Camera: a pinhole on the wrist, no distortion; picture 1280 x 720 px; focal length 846.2 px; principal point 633.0 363.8 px. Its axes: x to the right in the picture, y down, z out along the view. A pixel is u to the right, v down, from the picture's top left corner.
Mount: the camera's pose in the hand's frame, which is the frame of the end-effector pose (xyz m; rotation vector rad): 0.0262 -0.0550 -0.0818 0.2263 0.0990 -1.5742
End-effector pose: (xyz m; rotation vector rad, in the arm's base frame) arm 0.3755 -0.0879 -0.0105 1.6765 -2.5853 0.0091
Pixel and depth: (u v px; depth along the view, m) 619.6 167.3 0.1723
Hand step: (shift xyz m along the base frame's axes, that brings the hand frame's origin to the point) 0.0865 -0.0134 -0.0874
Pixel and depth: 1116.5 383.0 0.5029
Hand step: 0.3859 -0.1891 -0.3624
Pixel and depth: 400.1 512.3 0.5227
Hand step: -0.0317 -0.0957 -0.4606
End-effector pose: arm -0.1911 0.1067 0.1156 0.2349 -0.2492 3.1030
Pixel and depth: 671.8 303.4 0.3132
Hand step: 0.0580 0.0958 0.2313
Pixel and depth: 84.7 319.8 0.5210
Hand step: 0.1097 -0.2464 0.4488
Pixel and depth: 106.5 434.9 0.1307
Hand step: -0.0169 -0.0076 0.0662
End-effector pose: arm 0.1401 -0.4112 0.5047 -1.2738 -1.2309 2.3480
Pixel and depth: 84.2 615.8 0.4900
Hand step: -0.4132 -0.3004 -0.0606
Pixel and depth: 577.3 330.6 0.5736
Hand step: -0.3723 -0.2149 0.2631
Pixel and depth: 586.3 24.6 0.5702
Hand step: -0.2318 -0.3080 0.3817
